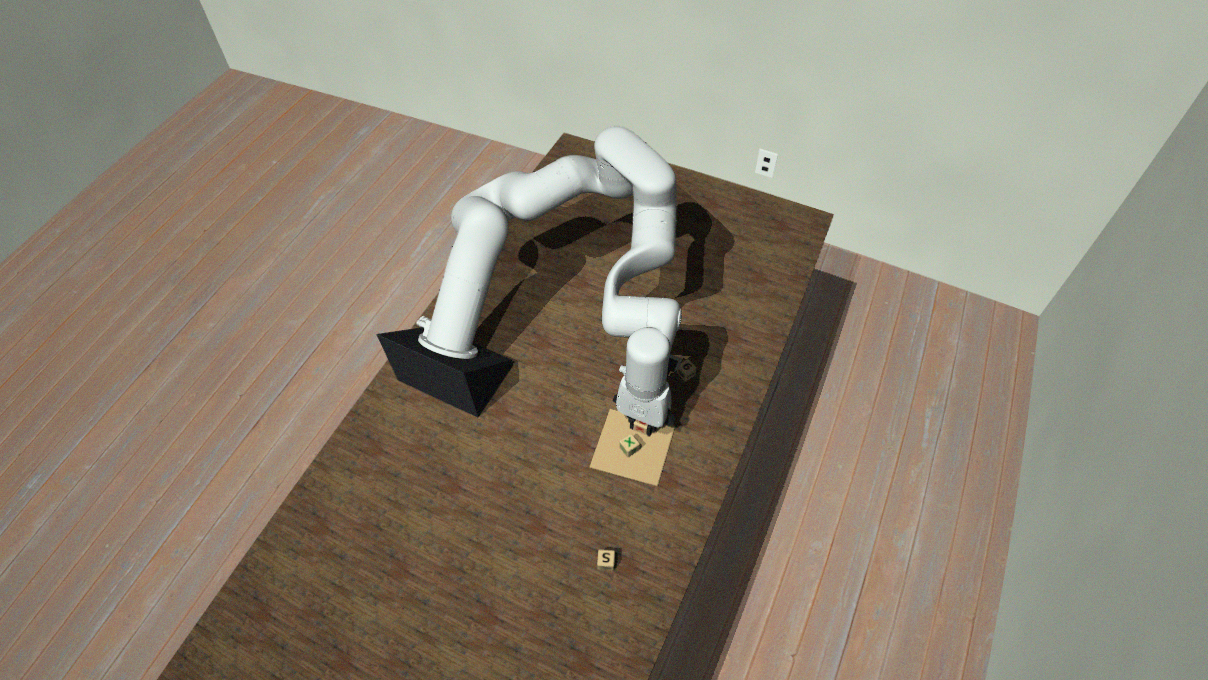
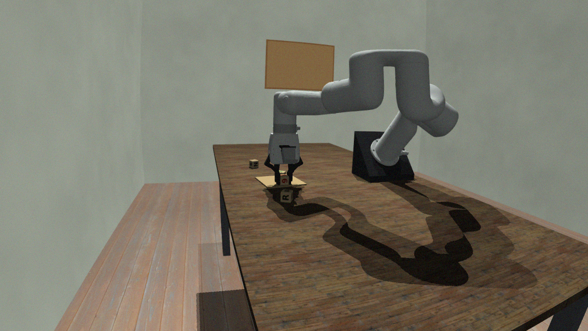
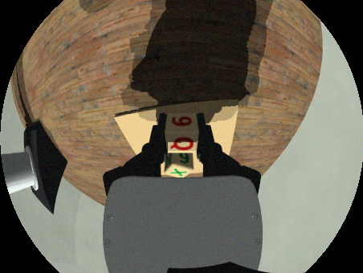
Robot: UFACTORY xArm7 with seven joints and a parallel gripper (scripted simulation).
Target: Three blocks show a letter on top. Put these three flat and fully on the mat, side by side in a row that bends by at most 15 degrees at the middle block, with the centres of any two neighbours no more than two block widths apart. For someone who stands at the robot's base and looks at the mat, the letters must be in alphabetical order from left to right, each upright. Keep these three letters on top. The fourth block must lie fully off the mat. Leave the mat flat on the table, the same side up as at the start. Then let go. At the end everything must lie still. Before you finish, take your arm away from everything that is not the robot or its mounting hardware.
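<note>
The red-marked block lies 1 cm below my hand. From my hand the other things lie so: S block 28 cm to the right, 8 cm ahead, 1 cm below; tan mat 5 cm to the right, 2 cm below.
</note>
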